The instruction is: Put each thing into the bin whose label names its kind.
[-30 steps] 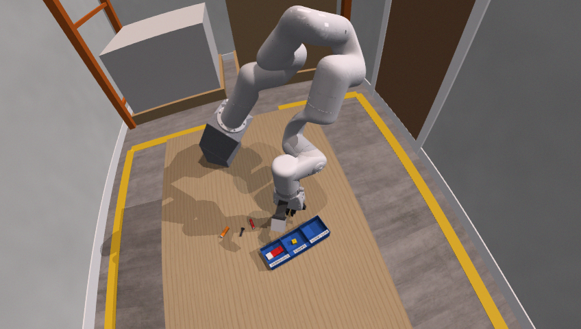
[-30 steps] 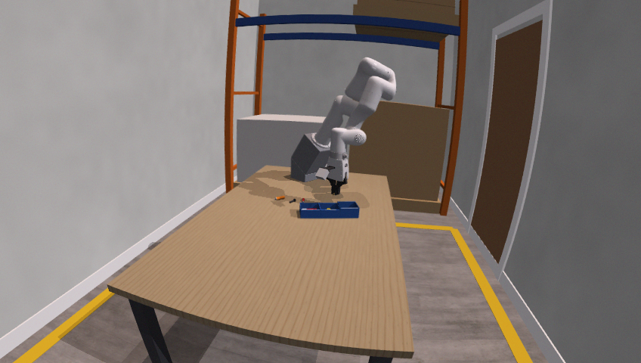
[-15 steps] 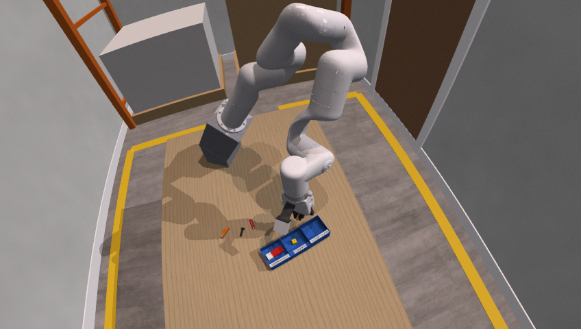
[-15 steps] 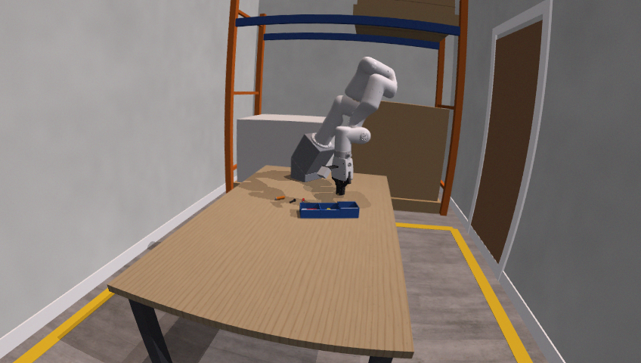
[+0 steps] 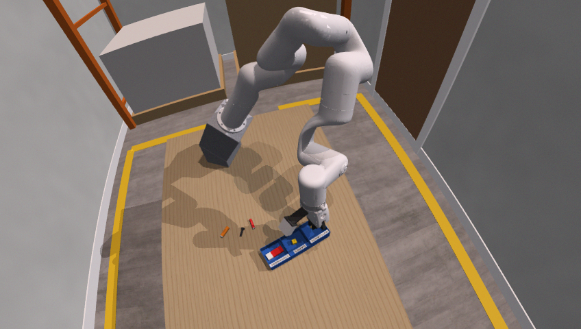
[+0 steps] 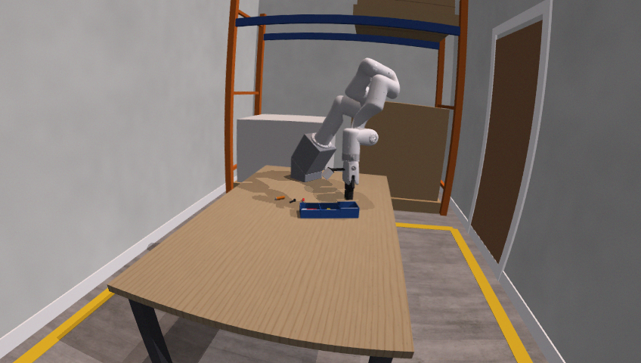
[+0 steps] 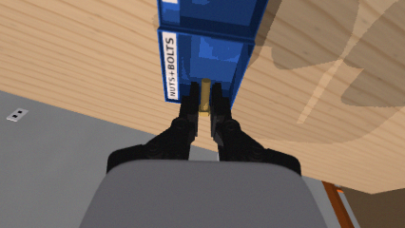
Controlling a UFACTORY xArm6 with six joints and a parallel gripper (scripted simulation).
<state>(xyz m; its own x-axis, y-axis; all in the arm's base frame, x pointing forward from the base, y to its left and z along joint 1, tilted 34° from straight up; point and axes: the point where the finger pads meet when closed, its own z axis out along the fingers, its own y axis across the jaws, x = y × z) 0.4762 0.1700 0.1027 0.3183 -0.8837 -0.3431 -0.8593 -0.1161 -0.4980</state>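
Now: hand 2 cm above the brass bolt and 1 cm to the right of it. From my hand the other things lie so: red battery 22 cm to the right, 10 cm behind, 9 cm below; eraser 17 cm to the right, 8 cm below, 5 cm ahead; yellow die 8 cm to the right, 8 cm below, 2 cm ahead.
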